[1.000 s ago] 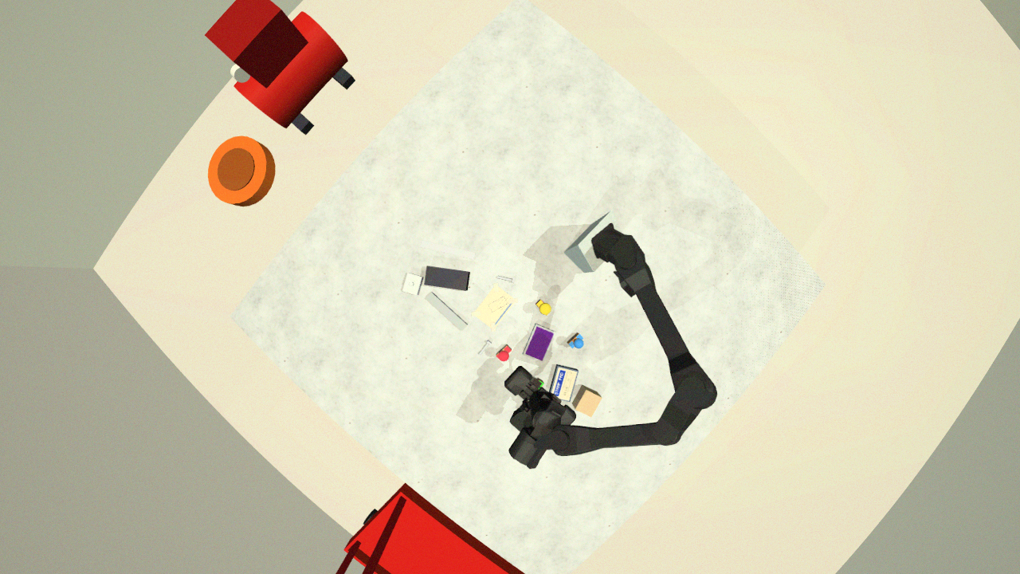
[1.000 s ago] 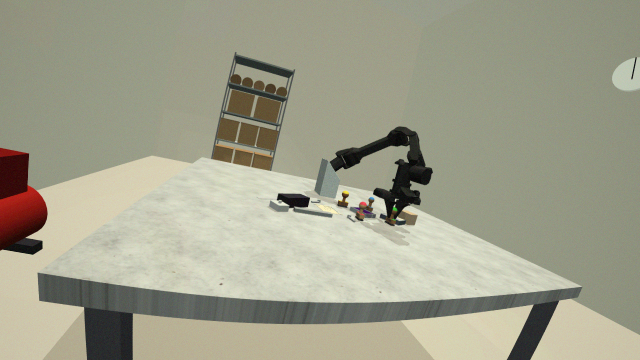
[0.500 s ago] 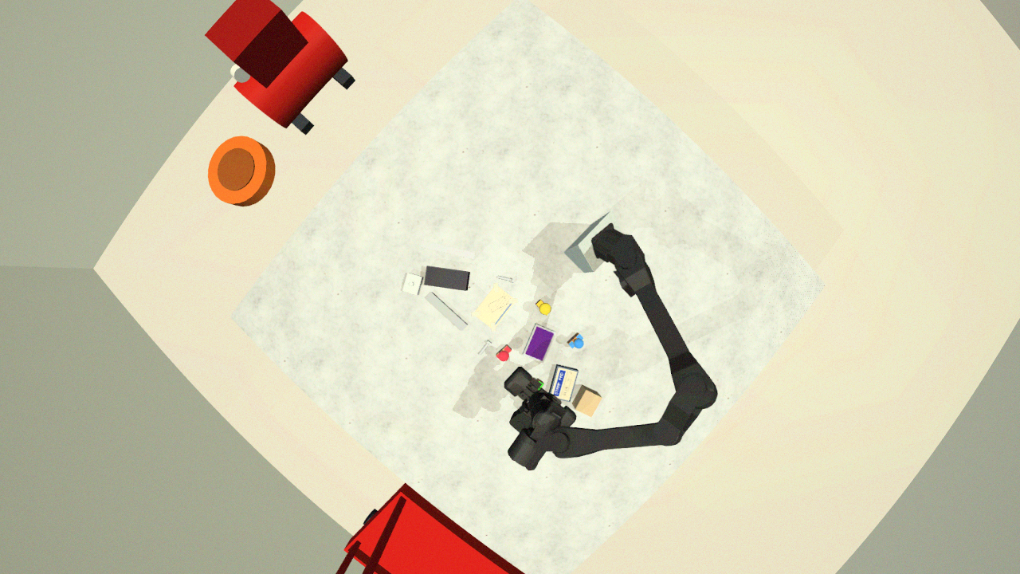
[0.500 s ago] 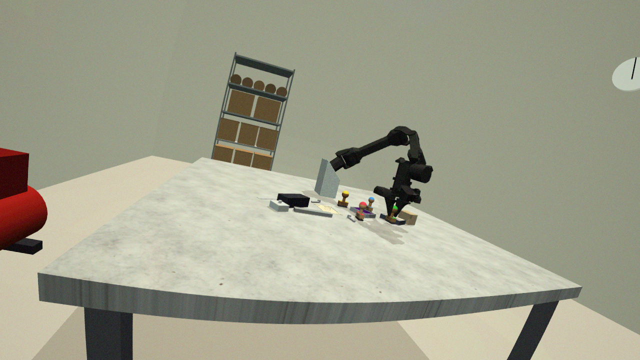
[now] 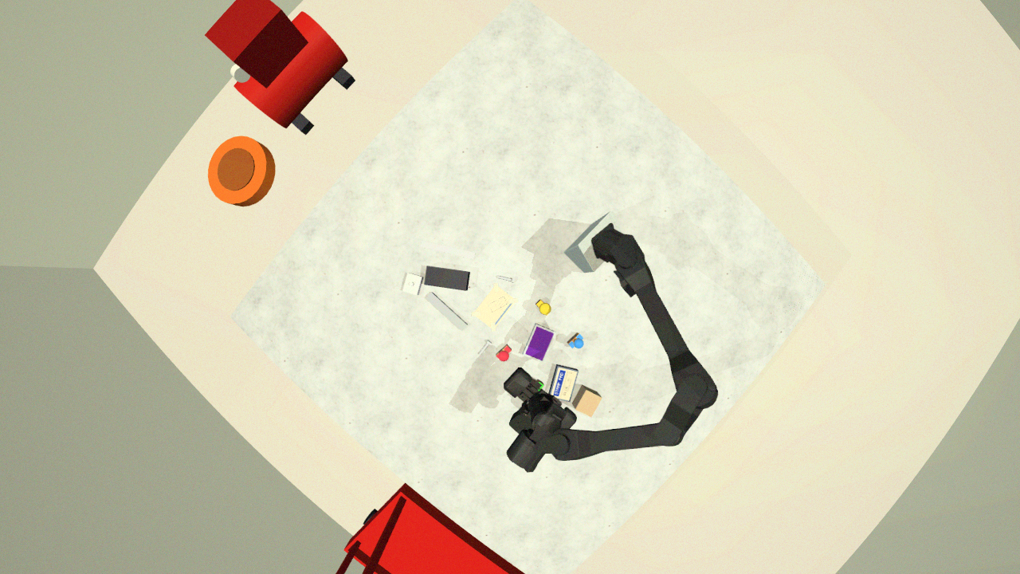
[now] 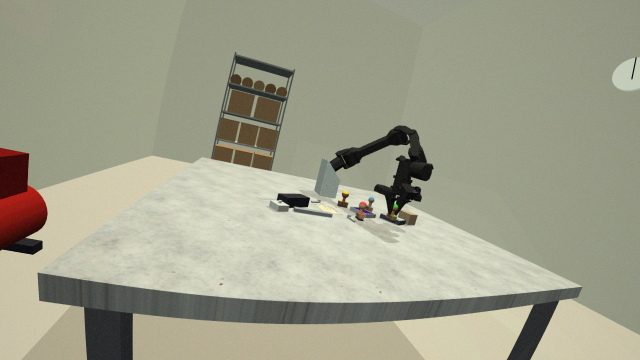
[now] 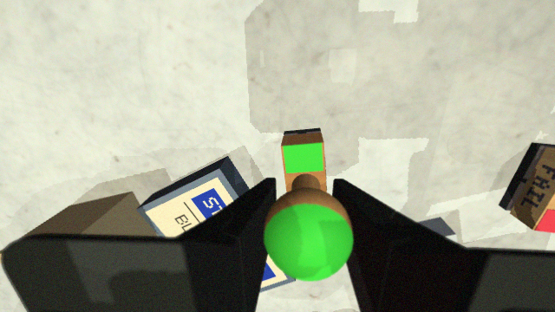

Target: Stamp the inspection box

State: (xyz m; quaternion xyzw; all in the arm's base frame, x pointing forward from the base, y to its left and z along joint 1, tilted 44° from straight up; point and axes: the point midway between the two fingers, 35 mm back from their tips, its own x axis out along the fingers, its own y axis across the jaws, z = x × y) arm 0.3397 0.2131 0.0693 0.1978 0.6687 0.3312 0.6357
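The purple ink pad is 9 cm to the right of my gripper tip, 8 cm behind it and 3 cm below it. Round my gripper tip: cardboard box 12 cm to the left, 8 cm behind, 2 cm below; then green-knobbed stamp right at my gripper tip; then red-knobbed stamp 13 cm to the right, 2 cm below, 1 cm ahead.
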